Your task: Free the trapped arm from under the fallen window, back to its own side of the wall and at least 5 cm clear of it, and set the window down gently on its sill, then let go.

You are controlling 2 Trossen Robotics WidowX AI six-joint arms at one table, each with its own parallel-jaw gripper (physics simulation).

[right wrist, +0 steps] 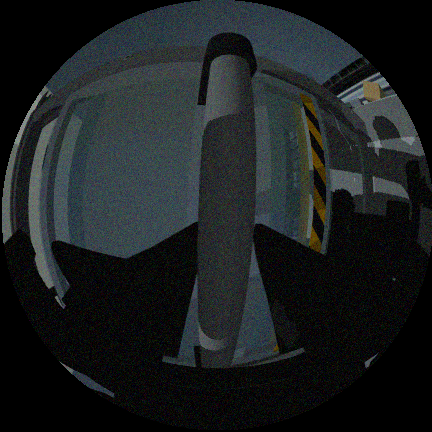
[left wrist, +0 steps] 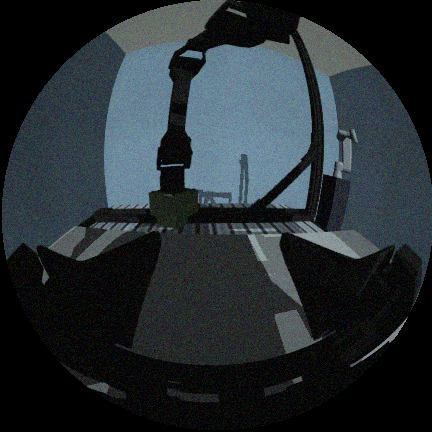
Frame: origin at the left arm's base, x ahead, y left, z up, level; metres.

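Where they show: left gripper, fingertip midpoint: (left wrist: 221,239); right arm's base, link origin: (left wrist: 172,190).
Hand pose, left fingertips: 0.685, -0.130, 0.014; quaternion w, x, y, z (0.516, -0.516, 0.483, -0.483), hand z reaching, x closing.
Observation:
After its pixels a point has its place, as x, y, z.
In the right wrist view the window's glass pane (right wrist: 140,160) {0.497, -0.087, 0.284} fills much of the view, with a black-and-yellow striped edge (right wrist: 316,165) {0.496, -0.075, 0.143} at its right. Its grey handle bar (right wrist: 227,190) {0.553, -0.107, 0.238} runs upright across the view. My right gripper (right wrist: 228,229) {0.508, -0.130, 0.225} is partly open, its fingertips close beside the bar on both sides; whether they touch it cannot be told. My left gripper (left wrist: 221,239) {0.685, -0.130, 0.014} is wide open with nothing between its fingers. My right arm (left wrist: 177,110) {0.954, -0.021, 0.186} stands on a green base beyond it. Contact between window and left arm does not show.
A dark upright post (left wrist: 316,125) {1.025, -0.422, 0.214} with a slanted brace (left wrist: 285,177) {1.024, -0.314, 0.026} stands right of the right arm. A pale small arm on a dark block (left wrist: 335,200) is farther right. Dark shapes (right wrist: 345,202) show beyond the striped edge, and a tan block (right wrist: 372,91) lies at upper right.

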